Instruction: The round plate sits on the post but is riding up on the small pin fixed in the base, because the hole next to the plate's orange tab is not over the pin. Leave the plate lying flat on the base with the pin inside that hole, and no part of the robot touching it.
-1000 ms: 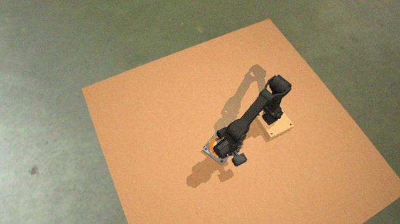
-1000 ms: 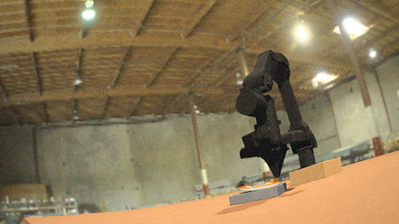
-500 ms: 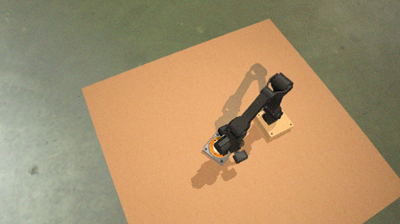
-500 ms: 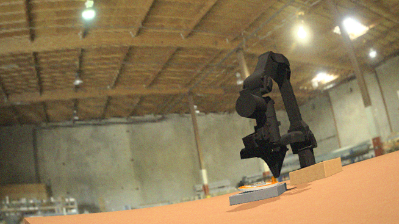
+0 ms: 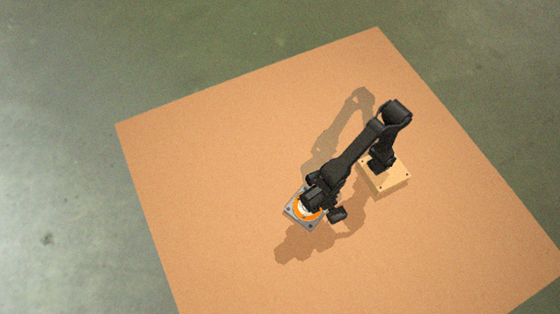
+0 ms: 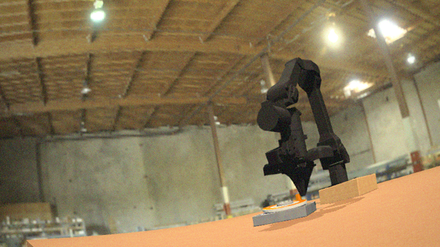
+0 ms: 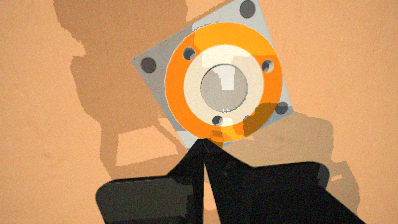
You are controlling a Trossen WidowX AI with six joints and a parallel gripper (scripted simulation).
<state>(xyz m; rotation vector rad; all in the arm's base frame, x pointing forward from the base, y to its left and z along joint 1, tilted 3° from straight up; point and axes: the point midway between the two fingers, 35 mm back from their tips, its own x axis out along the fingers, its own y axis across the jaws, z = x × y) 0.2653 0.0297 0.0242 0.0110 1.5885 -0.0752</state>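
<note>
My gripper tip is now 40 mm short of the base, 20 mm to the left of it and 20 mm above it.
</note>
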